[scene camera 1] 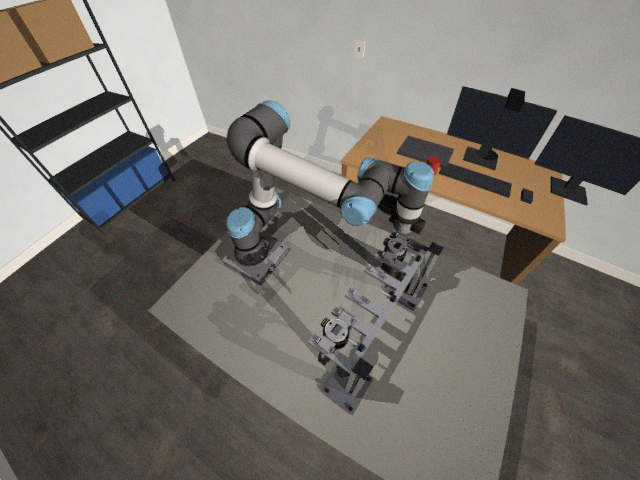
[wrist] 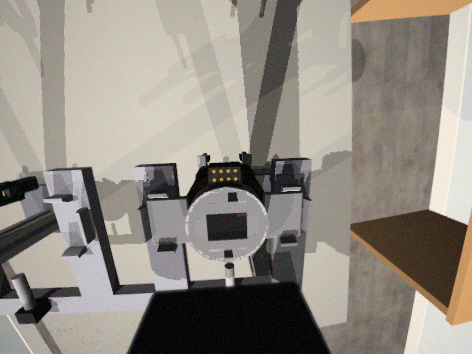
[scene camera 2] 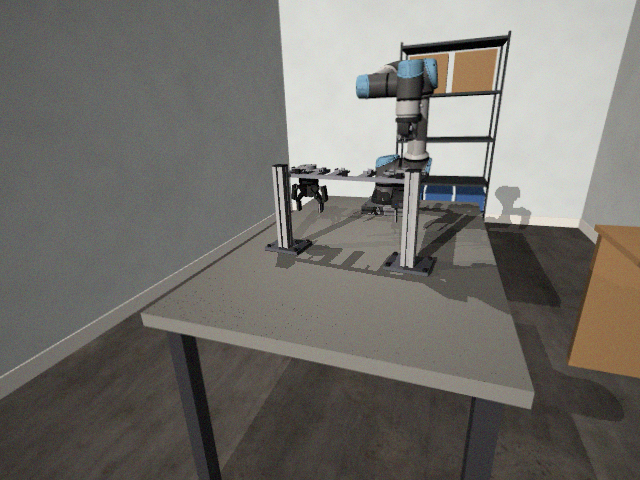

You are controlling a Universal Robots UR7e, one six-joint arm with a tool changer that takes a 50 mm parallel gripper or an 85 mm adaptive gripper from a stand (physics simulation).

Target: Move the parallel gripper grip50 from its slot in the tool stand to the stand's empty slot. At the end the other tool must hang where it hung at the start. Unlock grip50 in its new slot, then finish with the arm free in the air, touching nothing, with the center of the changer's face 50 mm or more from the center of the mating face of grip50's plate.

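Frame: origin at the arm's base, x ahead, y left, z up, level; millimetres.
Seen in the pictures: arm's base at its link origin: (scene camera 1: 251, 252) (scene camera 2: 386, 200).
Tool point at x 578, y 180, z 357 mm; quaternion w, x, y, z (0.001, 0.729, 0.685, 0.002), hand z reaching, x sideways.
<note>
Offsets run from my tool point to a thing's top centre. "spot": to the spot under its first point. Level surfaces: height alone.
The parallel gripper grip50 {dx -4, dy +0, dz -98 mm} (scene camera 1: 397, 248) (wrist: 224, 158) hangs in the desk-end slot of the tool stand (scene camera 1: 379, 320) (scene camera 2: 336, 177) (wrist: 95, 300). Its round grey plate {spot: dx +9, dy -21, dz -98 mm} (wrist: 200, 240) lies between two forks, facing up; its fingers stand apart, open and holding nothing. The arm's bare changer (scene camera 1: 404, 226) (scene camera 2: 406, 129) is above that plate, with a visible gap. A black block (wrist: 227, 325) in front of the wrist camera covers the bottom of its view. The middle slot is empty; one of its forks (scene camera 1: 359, 297) (wrist: 75, 215) shows. The adaptive gripper (scene camera 1: 336, 330) (scene camera 2: 309, 187) hangs in the other end slot.
The stand's posts (scene camera 2: 283, 206) (scene camera 2: 409, 222) rise from the table {dz -398 mm} (scene camera 1: 454, 335) (scene camera 2: 330, 310). Upright pins (wrist: 22, 290) (wrist: 229, 274) stand along the rail. The desk (scene camera 1: 537, 217) (scene camera 2: 610, 299) with monitors and a red cup (scene camera 1: 433, 165) is beyond the grip50 end. A shelf unit (scene camera 2: 449, 94) stands behind the arm.
</note>
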